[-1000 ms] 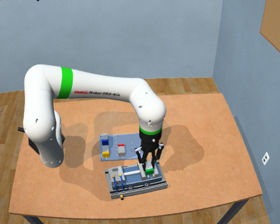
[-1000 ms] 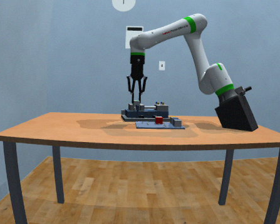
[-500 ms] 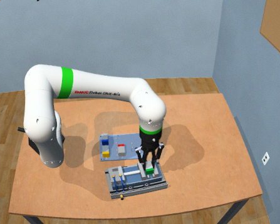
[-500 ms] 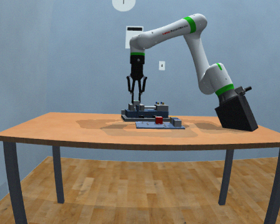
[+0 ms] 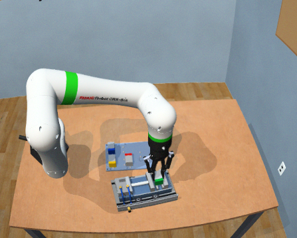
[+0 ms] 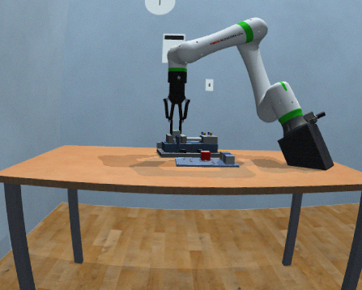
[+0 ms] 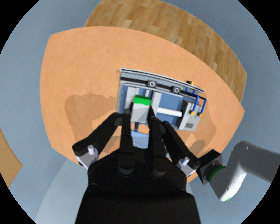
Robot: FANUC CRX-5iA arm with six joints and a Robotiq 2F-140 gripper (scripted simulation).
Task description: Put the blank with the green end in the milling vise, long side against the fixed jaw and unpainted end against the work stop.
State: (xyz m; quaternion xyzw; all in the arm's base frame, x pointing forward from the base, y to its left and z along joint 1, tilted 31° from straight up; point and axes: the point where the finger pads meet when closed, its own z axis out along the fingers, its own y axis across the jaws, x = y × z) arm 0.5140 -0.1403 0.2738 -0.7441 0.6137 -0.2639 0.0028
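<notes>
Right now the green-ended blank is 3 cm below my hand. Round my hand: hosed end block: 16 cm behind, 6 cm below, 2 cm to the right; grey jaw block: 6 cm below, 4 cm behind; fixed jaw: 6 cm below, 3 cm ahead, 1 cm to the left.
</notes>
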